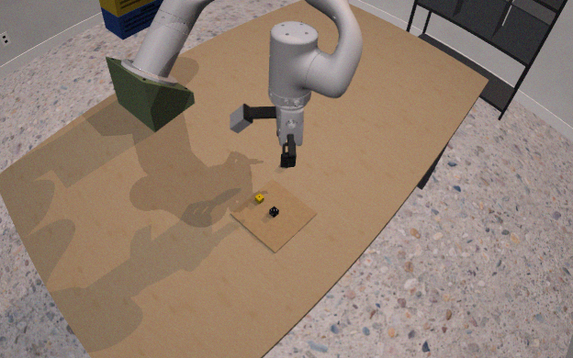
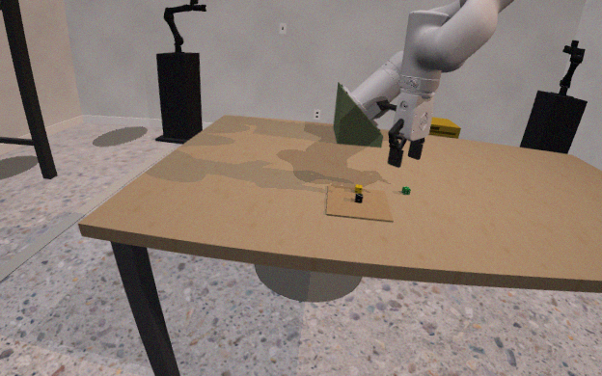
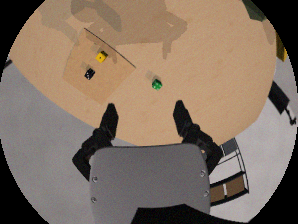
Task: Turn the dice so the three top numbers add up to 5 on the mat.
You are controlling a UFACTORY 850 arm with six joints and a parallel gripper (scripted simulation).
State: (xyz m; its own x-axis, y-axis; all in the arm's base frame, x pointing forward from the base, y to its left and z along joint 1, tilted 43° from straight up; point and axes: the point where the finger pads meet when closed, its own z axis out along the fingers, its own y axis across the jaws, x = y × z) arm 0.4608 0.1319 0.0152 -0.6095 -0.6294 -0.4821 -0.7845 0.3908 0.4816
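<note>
Right now the green die is 90 mm below my hand, 20 mm to the left of it and 20 mm behind it. The rest, counted from my hand: tan mat 100 mm to the right, 100 mm below, 70 mm ahead; then black die 100 mm to the right, 90 mm below, 70 mm ahead; then yellow die 100 mm to the right, 90 mm below, 20 mm ahead.
</note>
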